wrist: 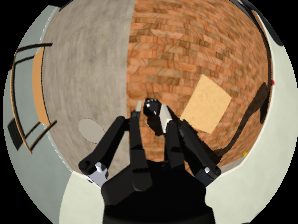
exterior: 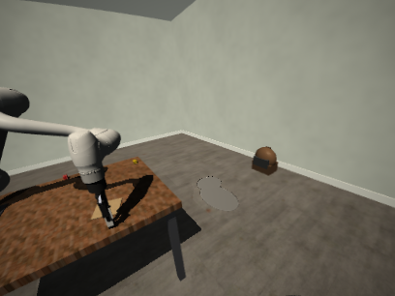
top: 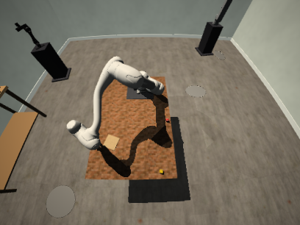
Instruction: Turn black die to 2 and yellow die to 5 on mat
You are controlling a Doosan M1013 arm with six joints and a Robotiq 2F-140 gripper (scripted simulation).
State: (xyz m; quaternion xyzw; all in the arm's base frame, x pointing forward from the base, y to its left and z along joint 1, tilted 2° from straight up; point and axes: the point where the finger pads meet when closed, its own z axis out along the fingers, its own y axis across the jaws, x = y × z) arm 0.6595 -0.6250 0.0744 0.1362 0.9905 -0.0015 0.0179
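The black die is 4 cm below my hand. The rest, counted from my hand: yellow die: 62 cm to the left, 42 cm ahead, 4 cm below; tan mat: 16 cm to the left, 6 cm below, 3 cm ahead; red die: 83 cm to the left, 10 cm behind, 4 cm below.
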